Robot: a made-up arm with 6 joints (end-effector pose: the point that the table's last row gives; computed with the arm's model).
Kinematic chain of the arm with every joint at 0, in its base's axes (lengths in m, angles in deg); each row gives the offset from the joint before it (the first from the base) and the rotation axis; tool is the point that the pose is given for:
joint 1: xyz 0 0 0.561 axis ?
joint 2: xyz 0 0 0 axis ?
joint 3: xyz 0 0 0.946 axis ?
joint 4: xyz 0 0 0 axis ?
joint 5: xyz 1.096 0 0 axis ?
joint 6: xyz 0 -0.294 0 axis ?
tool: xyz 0 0 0
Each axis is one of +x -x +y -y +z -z.
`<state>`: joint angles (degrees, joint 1 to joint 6).
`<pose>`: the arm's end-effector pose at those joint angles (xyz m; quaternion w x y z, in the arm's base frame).
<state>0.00 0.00 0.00 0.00 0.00 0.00</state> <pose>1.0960 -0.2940 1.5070 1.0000 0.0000 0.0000 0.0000</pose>
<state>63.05 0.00 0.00 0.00 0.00 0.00</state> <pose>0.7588 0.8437 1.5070 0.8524 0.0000 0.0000 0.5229</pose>
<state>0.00 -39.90 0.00 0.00 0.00 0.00</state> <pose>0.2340 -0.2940 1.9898 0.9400 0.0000 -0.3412 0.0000</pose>
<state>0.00 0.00 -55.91 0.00 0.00 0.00</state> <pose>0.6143 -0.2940 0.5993 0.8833 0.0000 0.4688 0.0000</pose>
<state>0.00 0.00 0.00 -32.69 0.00 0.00</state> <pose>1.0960 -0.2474 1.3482 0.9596 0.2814 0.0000 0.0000</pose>
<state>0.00 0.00 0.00 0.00 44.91 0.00</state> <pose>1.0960 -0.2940 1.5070 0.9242 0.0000 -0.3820 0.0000</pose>
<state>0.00 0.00 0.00 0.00 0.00 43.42</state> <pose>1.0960 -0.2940 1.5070 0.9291 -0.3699 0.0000 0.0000</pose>
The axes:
joint 1: +z
joint 2: +y
joint 3: -y
joint 4: -x
joint 5: -y
joint 6: -x

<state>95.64 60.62 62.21 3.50 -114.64 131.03</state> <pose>0.1034 1.9390 1.0735 0.4107 0.6149 0.1289 -0.6607</pose>
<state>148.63 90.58 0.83 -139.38 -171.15 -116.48</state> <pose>-0.7645 0.2047 -0.5454 0.2892 0.5851 -0.3541 0.6698</pose>
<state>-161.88 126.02 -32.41 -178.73 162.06 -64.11</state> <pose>0.3352 -0.1996 -0.3922 0.2026 0.3021 -0.7536 0.5476</pose>
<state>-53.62 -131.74 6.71 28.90 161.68 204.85</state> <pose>-1.1683 1.1519 0.5518 0.2696 -0.8031 0.3443 0.4046</pose>
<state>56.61 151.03 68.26 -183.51 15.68 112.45</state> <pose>0.0929 0.6741 -1.3517 0.6714 0.0443 0.7278 -0.1323</pose>
